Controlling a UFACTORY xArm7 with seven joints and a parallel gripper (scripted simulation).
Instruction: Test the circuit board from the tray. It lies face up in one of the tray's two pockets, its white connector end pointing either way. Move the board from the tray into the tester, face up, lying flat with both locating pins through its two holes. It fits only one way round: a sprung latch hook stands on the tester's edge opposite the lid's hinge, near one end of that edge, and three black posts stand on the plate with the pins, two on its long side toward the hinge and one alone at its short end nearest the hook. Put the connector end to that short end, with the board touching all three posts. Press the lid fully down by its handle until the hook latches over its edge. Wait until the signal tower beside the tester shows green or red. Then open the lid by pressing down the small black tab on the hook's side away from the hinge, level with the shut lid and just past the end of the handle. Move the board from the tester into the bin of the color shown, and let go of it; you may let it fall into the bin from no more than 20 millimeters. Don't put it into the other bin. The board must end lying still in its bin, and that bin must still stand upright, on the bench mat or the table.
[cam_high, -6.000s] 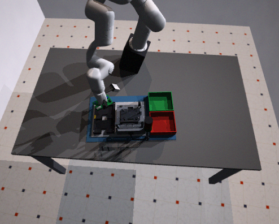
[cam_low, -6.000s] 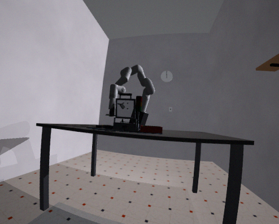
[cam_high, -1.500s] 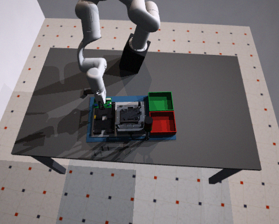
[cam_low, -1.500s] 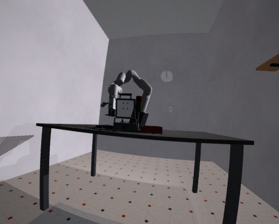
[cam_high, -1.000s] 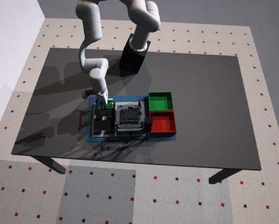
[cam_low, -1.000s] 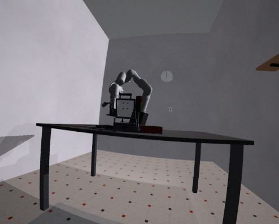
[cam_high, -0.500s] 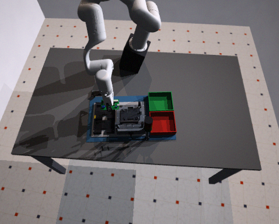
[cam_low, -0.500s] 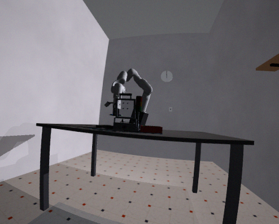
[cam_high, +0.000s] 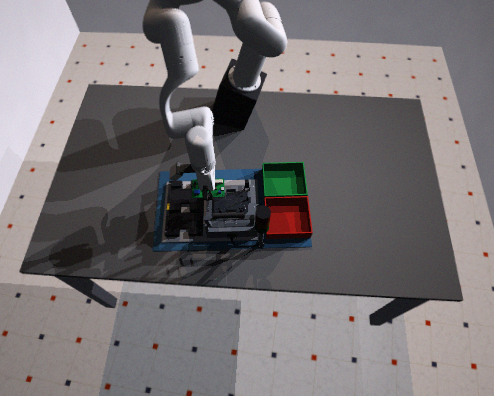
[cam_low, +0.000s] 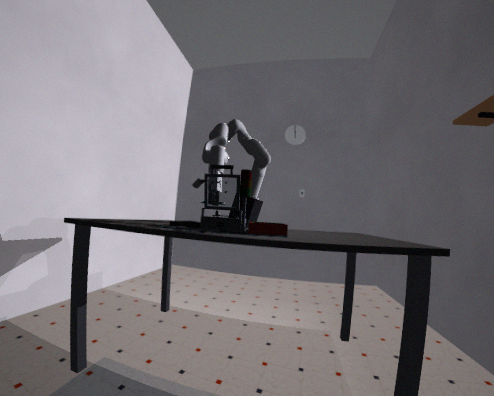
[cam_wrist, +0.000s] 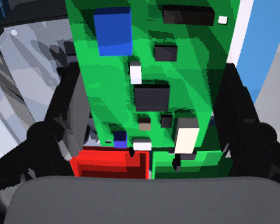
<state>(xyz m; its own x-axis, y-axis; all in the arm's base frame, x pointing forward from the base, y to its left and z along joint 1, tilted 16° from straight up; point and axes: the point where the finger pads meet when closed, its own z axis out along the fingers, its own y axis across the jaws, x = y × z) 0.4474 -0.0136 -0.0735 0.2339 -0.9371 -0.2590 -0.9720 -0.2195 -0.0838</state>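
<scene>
Right now my hand is 13 cm short of the tester lid, 11 cm to the right of it and 5 cm below it. Also, from my hand: green circuit board right at my hand; then green bin 14 cm behind, 25 cm to the left, 12 cm below; then red bin 1 cm ahead, 28 cm to the left, 12 cm below.
</scene>
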